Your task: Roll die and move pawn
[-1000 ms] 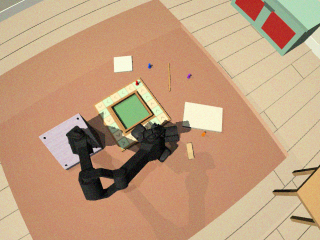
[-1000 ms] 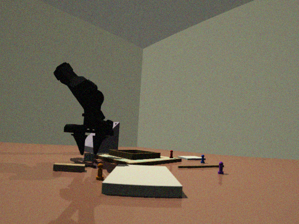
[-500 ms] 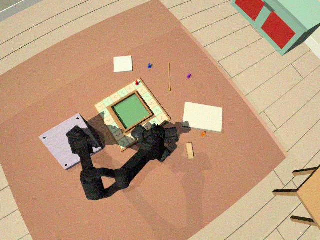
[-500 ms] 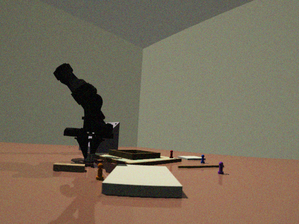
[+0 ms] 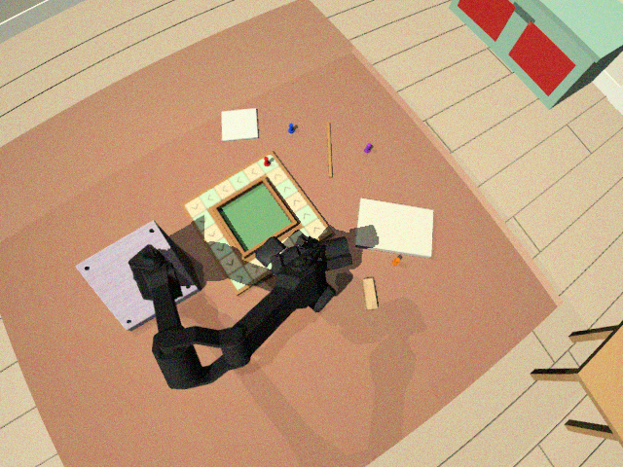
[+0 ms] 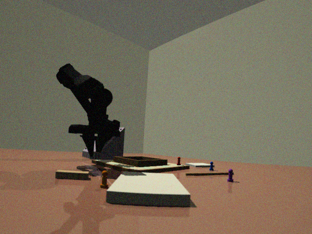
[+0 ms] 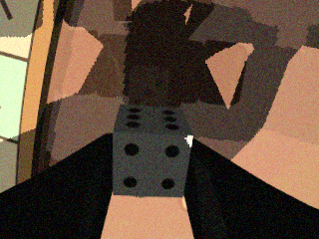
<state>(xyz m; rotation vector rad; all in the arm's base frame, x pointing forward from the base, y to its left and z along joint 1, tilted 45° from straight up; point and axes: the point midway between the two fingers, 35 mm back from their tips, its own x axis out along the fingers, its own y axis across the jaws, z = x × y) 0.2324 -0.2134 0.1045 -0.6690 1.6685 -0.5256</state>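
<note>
Now: gripper tip 15 cm short of the red pawn, 30 cm to the right of it and 1 cm above it. Round my gripper tip: orange pawn: 23 cm ahead, 12 cm to the right, 2 cm below; then white die: right at my gripper tip; then wooden block: 13 cm ahead, 14 cm to the right, 3 cm below.
</note>
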